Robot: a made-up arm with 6 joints.
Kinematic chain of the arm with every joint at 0, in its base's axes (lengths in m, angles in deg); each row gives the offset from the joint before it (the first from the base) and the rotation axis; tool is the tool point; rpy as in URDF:
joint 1: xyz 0 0 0.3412 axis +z
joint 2: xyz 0 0 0 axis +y
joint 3: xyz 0.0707 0 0.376 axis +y
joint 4: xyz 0.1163 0 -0.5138 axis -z
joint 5: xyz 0 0 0 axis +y
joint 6: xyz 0.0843 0 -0.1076 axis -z
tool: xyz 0 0 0 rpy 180 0 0
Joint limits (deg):
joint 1: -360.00..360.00
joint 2: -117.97..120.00
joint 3: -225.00..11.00
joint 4: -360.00..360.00
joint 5: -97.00..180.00
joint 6: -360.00..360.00
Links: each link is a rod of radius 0.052 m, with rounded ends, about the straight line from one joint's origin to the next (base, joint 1, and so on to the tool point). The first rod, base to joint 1, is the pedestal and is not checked.
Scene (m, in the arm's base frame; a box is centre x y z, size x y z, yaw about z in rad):
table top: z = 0
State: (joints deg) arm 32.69 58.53 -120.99 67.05 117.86 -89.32
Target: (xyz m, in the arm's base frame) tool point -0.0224 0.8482 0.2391
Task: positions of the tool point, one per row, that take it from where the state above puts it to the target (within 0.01 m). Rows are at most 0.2 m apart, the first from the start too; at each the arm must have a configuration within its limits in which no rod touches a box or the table.
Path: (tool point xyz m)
1: 0.5156 0.6973 0.2732
2: 0.3478 0.7878 0.2616
3: 0.1654 0.8388 0.2503
4: -0.0223 0.8482 0.2391

